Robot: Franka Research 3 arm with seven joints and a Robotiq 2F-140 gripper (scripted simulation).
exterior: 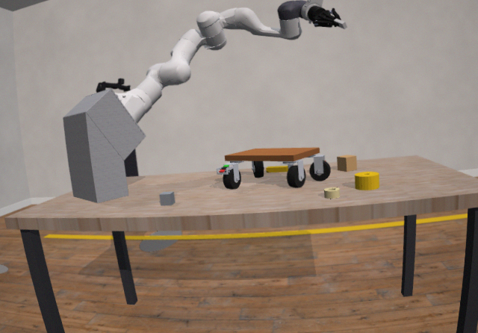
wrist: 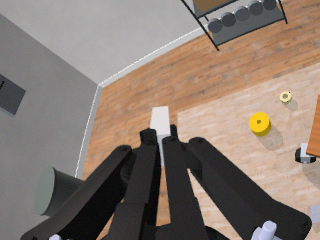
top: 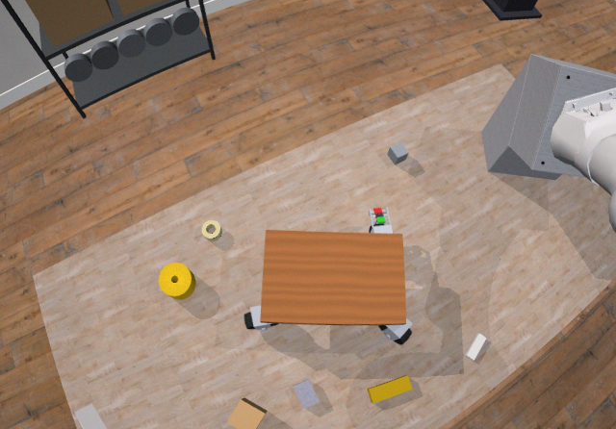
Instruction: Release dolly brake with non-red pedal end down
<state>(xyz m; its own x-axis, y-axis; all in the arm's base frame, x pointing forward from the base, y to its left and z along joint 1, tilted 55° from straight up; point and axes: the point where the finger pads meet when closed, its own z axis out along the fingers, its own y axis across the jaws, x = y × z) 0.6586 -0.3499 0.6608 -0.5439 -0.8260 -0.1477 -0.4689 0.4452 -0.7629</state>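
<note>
The brake pedal is 540 mm below my hand, 450 mm behind it and 300 mm to the right of it. The rest, counted from my hand: yellow spool: 590 mm below, 300 mm to the right, 60 mm ahead; grey tile: 600 mm below, 170 mm behind, 30 mm to the left; tan box: 590 mm below, 50 mm to the left, 30 mm behind.
</note>
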